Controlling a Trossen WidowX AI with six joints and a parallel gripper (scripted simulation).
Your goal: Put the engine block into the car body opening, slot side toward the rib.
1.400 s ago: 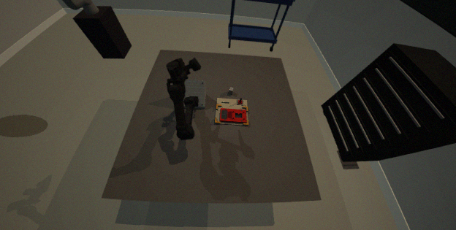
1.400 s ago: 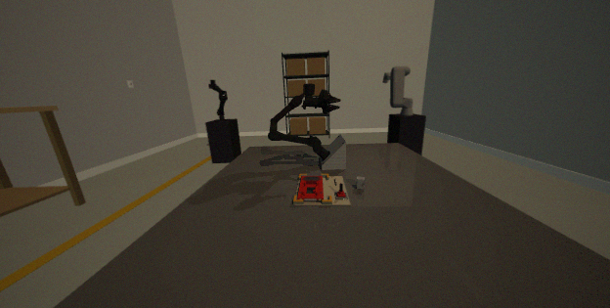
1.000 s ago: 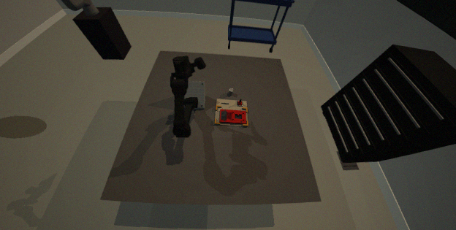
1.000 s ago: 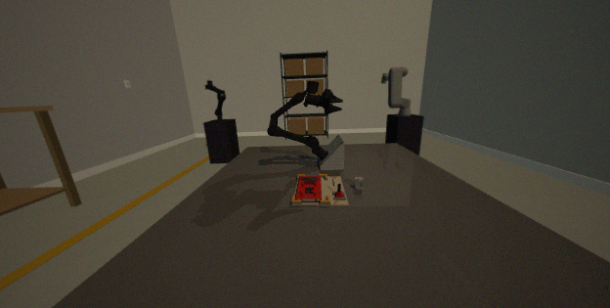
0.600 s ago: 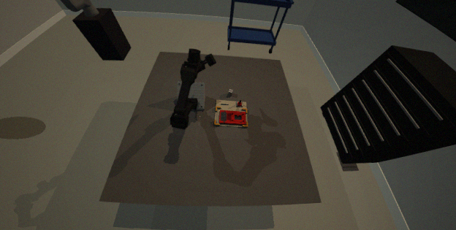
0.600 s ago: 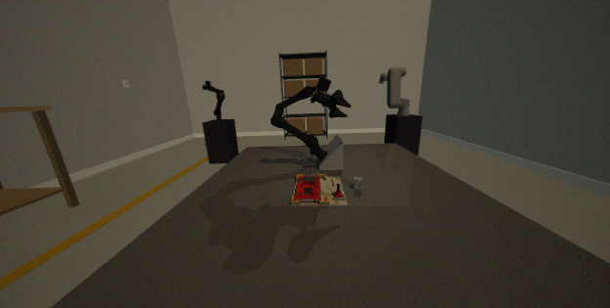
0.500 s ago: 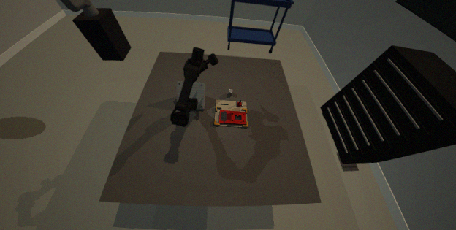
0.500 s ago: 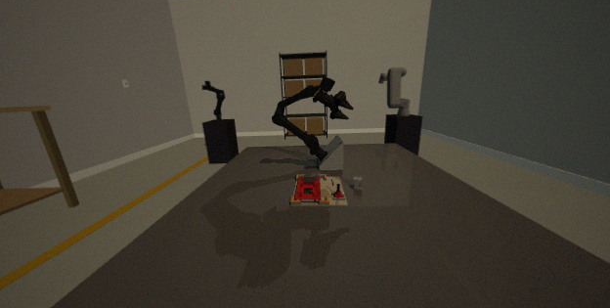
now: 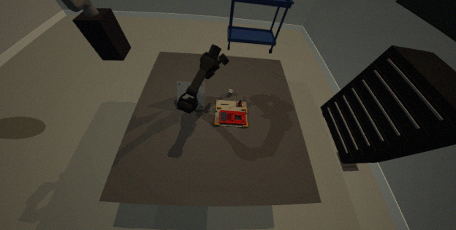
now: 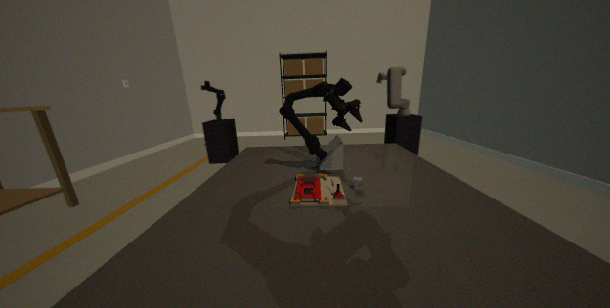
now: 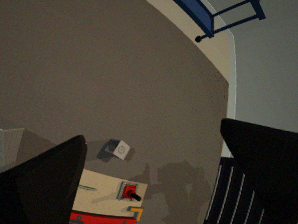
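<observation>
Now: the engine block 25 cm below my gripper tip, 11 cm ahead of it and 1 cm to the right of it.
</observation>
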